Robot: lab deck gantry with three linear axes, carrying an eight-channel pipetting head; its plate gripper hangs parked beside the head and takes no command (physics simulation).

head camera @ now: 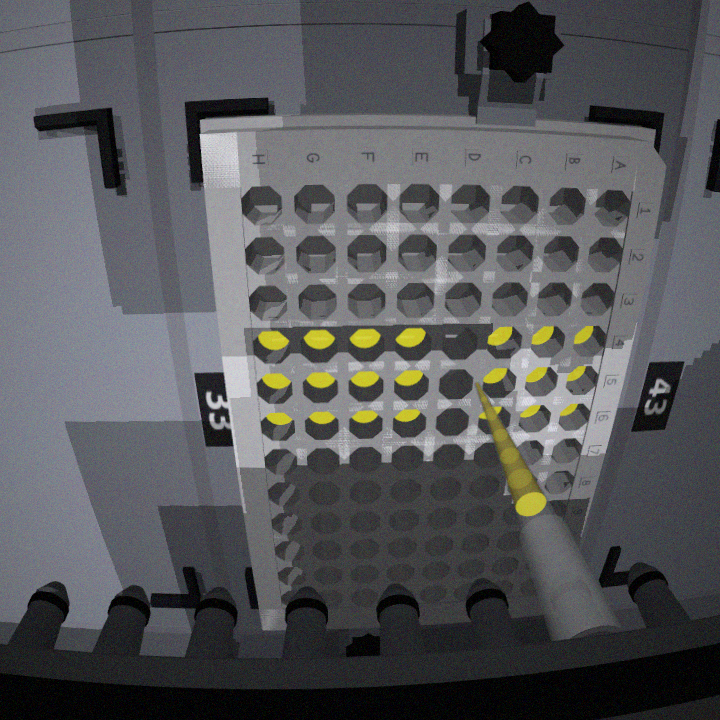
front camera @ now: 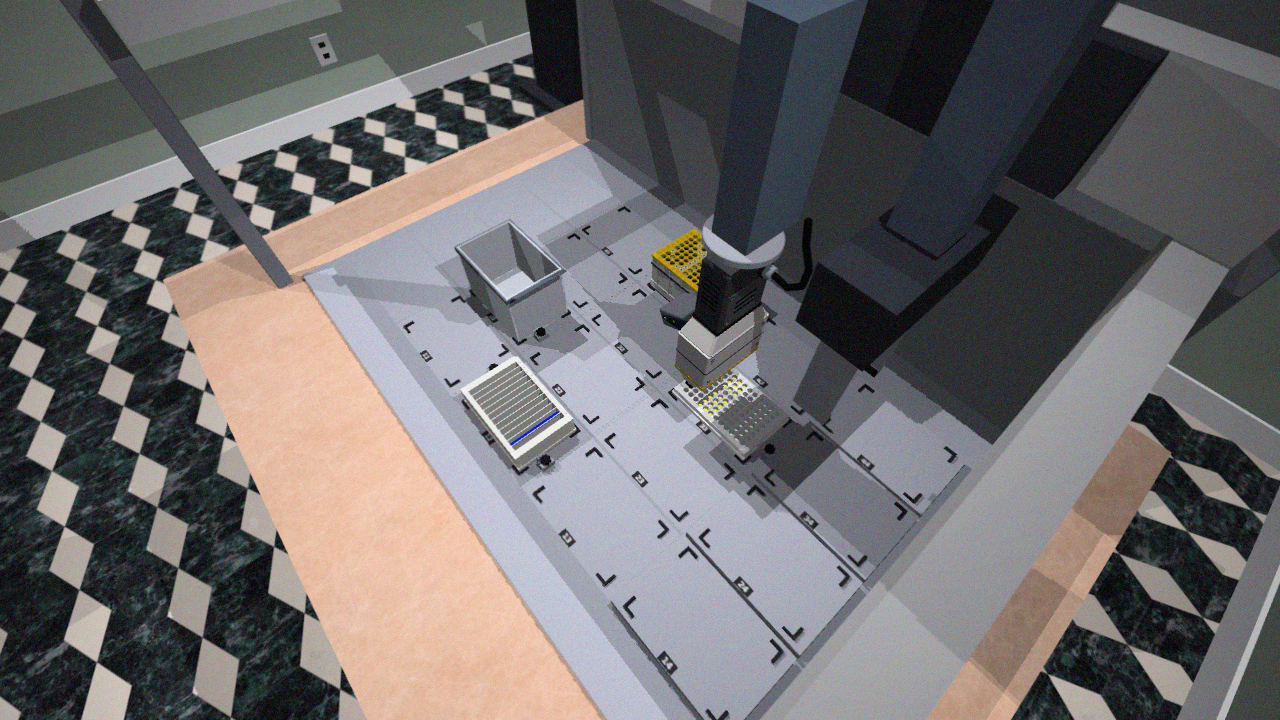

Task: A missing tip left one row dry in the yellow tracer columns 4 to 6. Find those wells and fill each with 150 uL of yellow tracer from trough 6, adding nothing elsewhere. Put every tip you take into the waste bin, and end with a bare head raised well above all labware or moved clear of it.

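Observation:
The white well plate [front camera: 741,452] [head camera: 225,268] lies under the pipetting head [front camera: 723,344]. In the head view, yellow liquid shows in columns 4 to 6 of rows A to C and E to H; wells D4 [head camera: 459,343], D5 [head camera: 456,384] and D6 [head camera: 452,421] look dry. One tip [head camera: 507,453] holding yellow liquid sits on the second channel from the right; its end appears beside D5, height unclear. The other nozzles are bare. The trough reservoir [front camera: 565,429] and open waste bin [front camera: 528,308] stand left of the head. I cannot make out the parked plate gripper's fingers.
A yellow tip rack [front camera: 677,254] stands behind the head, partly hidden by it. A blue line of liquid shows in one trough near the reservoir's front end. A dark block [front camera: 868,295] hangs right of the head. Black clamp knobs [front camera: 769,448] [head camera: 522,41] sit beside the plate.

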